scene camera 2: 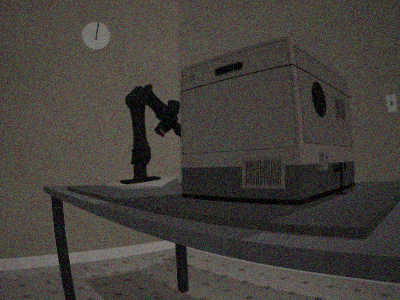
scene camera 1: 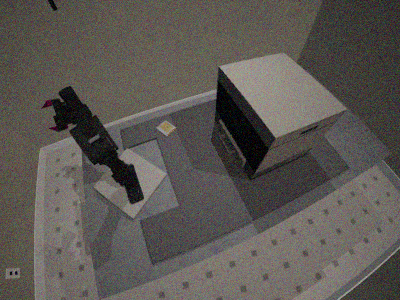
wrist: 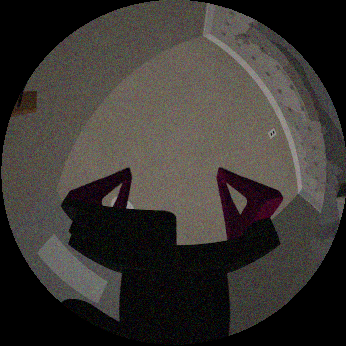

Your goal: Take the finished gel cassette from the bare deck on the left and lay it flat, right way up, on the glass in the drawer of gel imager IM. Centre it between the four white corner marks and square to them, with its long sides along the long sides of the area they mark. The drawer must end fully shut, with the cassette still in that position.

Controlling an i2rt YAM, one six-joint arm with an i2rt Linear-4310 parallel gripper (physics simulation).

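Where they show: gripper, fingertip midpoint: (scene camera 2: 161, 127) (scene camera 1: 46, 118) (wrist: 173, 171); arm's base, origin of the base link: (scene camera 2: 140, 181) (scene camera 1: 131, 183).
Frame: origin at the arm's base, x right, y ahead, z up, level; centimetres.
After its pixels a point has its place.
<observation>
The finished gel cassette (scene camera 1: 166, 128) {x -25.8, y 27.8, z -1.3 cm}, a small white-edged plate with a yellow middle, lies flat on the dark deck near its back edge in scene camera 1. Gel imager IM (scene camera 1: 285, 95) {x 8.8, y 72.0, z 35.6 cm} (scene camera 2: 240, 115) {x 24.7, y 76.6, z 18.4 cm} is the large pale box at the right, with a dark open-looking front. Its drawer front (scene camera 1: 232, 143) {x 4.5, y 54.1, z 6.4 cm} shows low on that side; the glass and corner marks cannot be made out. My gripper (scene camera 1: 49, 116) {x -32.8, y -24.4, z 29.8 cm} (wrist: 173, 171) {x -32.8, y -24.4, z 29.8 cm} is open and empty, raised beyond the deck's back left edge, well left of the cassette. The cassette does not show in the wrist view.
The arm (scene camera 1: 93, 137) {x 0.1, y 0.9, z 39.8 cm} (scene camera 2: 139, 130) {x 2.9, y 3.8, z 23.2 cm} stands on a pale square base plate (scene camera 1: 155, 172) {x -1.0, y 13.0, z -0.7 cm} left of the imager. The imager's tall side and top edges rise above the deck. A raised dark mat (scene camera 1: 200, 220) {x 30.2, y 23.8, z -1.9 cm} lies between the base plate and imager.
</observation>
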